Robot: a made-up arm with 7 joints. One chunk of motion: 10 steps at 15 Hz.
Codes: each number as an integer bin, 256 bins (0 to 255) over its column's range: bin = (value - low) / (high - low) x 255, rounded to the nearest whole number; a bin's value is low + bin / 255 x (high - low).
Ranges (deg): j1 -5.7..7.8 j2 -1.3..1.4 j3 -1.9..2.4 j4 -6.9..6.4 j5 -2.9..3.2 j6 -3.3..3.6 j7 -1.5..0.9
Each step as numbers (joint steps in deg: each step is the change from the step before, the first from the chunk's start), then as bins.
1 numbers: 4.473 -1.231 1.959 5.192 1.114 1.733 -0.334
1 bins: 192 7 229 232 168 186 124
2 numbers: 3.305 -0.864 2.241 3.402 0.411 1.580 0.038
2 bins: 170 41 246 198 138 180 163
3 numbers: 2.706 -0.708 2.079 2.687 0.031 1.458 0.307
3 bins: 159 56 236 184 123 176 192
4 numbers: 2.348 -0.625 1.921 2.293 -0.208 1.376 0.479
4 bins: 152 64 227 176 113 173 210
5 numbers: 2.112 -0.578 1.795 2.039 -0.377 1.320 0.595
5 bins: 148 68 219 171 105 171 223
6 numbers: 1.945 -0.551 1.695 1.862 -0.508 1.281 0.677
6 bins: 144 71 213 168 100 169 231
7 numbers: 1.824 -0.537 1.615 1.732 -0.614 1.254 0.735
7 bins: 142 72 208 166 96 168 237
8 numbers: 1.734 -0.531 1.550 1.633 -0.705 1.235 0.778
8 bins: 140 73 205 164 92 168 242
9 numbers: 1.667 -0.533 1.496 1.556 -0.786 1.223 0.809
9 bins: 139 72 201 162 88 167 245
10 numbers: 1.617 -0.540 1.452 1.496 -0.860 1.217 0.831
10 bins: 138 72 199 161 85 167 248
